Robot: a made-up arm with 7 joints. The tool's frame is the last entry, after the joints.
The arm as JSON. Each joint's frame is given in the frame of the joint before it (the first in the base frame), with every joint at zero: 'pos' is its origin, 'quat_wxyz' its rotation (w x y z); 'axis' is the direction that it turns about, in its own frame. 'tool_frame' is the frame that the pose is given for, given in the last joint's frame.
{
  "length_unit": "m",
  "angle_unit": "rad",
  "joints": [
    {
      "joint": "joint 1",
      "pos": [
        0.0,
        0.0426,
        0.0
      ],
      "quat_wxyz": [
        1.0,
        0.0,
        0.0,
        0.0
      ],
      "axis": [
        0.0,
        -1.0,
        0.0
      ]
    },
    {
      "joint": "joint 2",
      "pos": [
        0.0,
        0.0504,
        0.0
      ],
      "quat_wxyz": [
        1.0,
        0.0,
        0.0,
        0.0
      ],
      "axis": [
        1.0,
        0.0,
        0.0
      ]
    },
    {
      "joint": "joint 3",
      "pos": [
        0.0,
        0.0,
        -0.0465
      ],
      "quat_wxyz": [
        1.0,
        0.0,
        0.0,
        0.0
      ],
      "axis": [
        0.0,
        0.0,
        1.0
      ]
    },
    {
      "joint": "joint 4",
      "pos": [
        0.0,
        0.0,
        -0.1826
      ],
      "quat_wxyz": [
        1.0,
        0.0,
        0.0,
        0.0
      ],
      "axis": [
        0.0,
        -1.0,
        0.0
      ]
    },
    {
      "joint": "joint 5",
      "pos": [
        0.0,
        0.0,
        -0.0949
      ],
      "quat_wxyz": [
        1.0,
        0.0,
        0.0,
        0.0
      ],
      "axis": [
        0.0,
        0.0,
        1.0
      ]
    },
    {
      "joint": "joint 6",
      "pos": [
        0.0,
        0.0,
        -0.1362
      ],
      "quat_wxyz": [
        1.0,
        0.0,
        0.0,
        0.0
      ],
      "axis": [
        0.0,
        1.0,
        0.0
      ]
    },
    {
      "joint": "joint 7",
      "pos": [
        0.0,
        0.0,
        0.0
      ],
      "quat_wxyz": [
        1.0,
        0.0,
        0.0,
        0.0
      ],
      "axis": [
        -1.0,
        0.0,
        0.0
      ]
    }
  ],
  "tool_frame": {
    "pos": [
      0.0,
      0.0,
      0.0
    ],
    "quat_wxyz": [
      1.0,
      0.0,
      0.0,
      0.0
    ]
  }
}
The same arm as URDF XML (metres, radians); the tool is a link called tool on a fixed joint. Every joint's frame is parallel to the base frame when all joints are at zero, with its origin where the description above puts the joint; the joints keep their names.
<robot name="arm">
<link name="base"/>
<link name="link1"/>
<link name="link2"/>
<link name="link3"/>
<link name="link4"/>
<link name="link5"/>
<link name="link6"/>
<link name="link7"/>
<link name="tool"/>
<joint name="joint 1" type="continuous"><parent link="base"/><child link="link1"/><origin xyz="0.0000 0.0426 0.0000"/><axis xyz="0 -1 0"/></joint>
<joint name="joint 2" type="continuous"><parent link="link1"/><child link="link2"/><origin xyz="0.0000 0.0504 0.0000"/><axis xyz="1 0 0"/></joint>
<joint name="joint 3" type="continuous"><parent link="link2"/><child link="link3"/><origin xyz="0.0000 0.0000 -0.0465"/><axis xyz="0 0 1"/></joint>
<joint name="joint 4" type="continuous"><parent link="link3"/><child link="link4"/><origin xyz="0.0000 0.0000 -0.1826"/><axis xyz="0 -1 0"/></joint>
<joint name="joint 5" type="continuous"><parent link="link4"/><child link="link5"/><origin xyz="0.0000 0.0000 -0.0949"/><axis xyz="0 0 1"/></joint>
<joint name="joint 6" type="continuous"><parent link="link5"/><child link="link6"/><origin xyz="0.0000 0.0000 -0.1362"/><axis xyz="0 1 0"/></joint>
<joint name="joint 7" type="continuous"><parent link="link6"/><child link="link7"/><origin xyz="0.0000 0.0000 0.0000"/><axis xyz="-1 0 0"/></joint>
<joint name="tool_fixed" type="fixed"><parent link="link7"/><child link="tool"/><origin xyz="0.0000 0.0000 0.0000"/></joint>
</robot>

